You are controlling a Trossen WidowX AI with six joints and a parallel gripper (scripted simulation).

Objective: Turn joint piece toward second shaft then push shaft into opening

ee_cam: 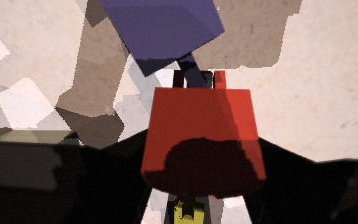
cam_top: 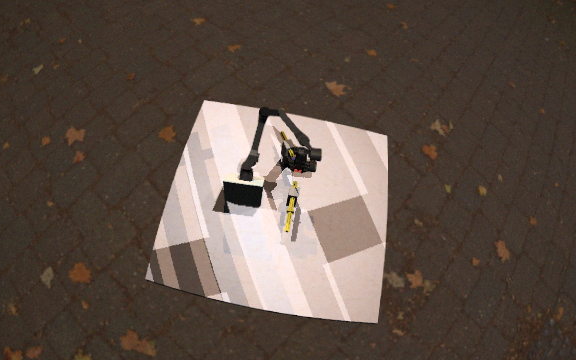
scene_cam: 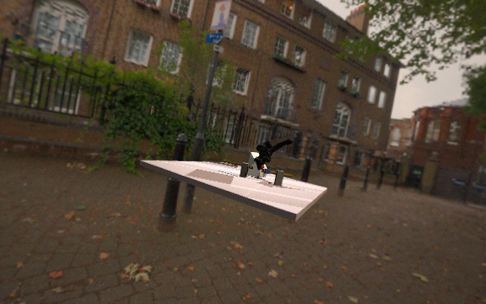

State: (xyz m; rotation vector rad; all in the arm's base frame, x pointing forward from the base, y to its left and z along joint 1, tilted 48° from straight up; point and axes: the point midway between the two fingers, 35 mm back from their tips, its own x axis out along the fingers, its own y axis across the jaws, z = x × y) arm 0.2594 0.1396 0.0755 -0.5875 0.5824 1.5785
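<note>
The red square joint piece lies 3 cm above my gripper tip and 1 cm to the left of it.
</note>
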